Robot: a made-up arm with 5 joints.
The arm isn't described. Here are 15 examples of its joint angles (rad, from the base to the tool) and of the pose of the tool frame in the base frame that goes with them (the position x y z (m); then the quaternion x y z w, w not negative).
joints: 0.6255 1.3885 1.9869 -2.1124 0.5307
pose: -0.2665 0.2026 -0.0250 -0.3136 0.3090 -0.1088 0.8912
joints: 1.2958 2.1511 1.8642 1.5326 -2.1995
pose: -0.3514 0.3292 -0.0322 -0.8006 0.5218 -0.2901 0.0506
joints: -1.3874 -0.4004 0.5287 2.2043 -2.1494
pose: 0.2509 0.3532 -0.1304 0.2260 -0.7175 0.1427 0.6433
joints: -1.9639 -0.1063 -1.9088 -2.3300 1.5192
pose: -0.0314 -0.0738 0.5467 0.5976 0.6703 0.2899 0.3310
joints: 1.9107 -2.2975 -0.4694 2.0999 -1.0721
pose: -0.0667 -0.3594 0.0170 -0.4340 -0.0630 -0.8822 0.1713
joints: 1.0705 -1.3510 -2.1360 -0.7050 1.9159
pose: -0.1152 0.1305 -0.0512 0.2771 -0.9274 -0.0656 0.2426
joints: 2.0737 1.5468 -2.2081 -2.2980 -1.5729
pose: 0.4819 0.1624 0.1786 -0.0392 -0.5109 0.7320 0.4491
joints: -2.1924 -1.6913 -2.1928 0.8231 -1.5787
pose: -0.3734 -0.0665 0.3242 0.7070 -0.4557 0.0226 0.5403
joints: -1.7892 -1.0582 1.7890 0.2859 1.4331
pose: 0.3813 -0.1240 0.1534 -0.6658 0.6152 -0.4077 0.1097
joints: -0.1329 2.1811 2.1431 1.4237 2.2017
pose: -0.3414 -0.1224 -0.1756 0.6215 0.3078 0.0182 0.7202
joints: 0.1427 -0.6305 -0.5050 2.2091 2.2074
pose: -0.0703 -0.2861 0.4987 -0.8027 -0.2520 0.1338 0.5237
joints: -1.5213 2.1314 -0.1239 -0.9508 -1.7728
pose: -0.0499 0.1766 0.1649 -0.9205 0.0422 0.2168 0.3224
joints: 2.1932 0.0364 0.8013 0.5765 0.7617
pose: 0.1725 -0.2322 0.2520 0.4833 -0.4472 0.1036 0.7454
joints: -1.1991 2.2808 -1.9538 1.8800 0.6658
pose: 0.2865 -0.0632 -0.2770 0.1546 0.1823 0.1944 0.9514
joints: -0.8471 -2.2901 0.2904 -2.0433 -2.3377
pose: 0.2678 0.0782 0.2770 -0.0938 -0.6456 0.6166 0.4407
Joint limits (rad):
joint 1: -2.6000..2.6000
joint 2: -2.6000..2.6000
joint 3: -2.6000..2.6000
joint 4: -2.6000..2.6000
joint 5: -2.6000..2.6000
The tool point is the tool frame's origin. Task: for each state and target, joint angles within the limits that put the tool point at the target. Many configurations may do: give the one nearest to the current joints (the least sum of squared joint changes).
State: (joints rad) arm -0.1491 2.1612 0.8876 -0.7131 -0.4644
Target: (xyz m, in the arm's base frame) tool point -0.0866 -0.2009 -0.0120
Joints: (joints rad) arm 0.2456 2.5960 1.2989 -0.6647 -0.5126
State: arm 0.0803 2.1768 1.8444 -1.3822 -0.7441
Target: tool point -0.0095 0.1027 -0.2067
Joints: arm 0.4239 2.3706 2.1732 -1.1195 -1.3664
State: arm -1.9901 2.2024 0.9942 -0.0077 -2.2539
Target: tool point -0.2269 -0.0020 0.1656
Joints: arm -1.9931 2.2514 0.7708 -0.3270 -2.2748
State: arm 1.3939 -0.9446 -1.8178 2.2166 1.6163
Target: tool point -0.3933 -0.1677 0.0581
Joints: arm 1.0716 -1.2937 -1.1639 2.2878 1.7956
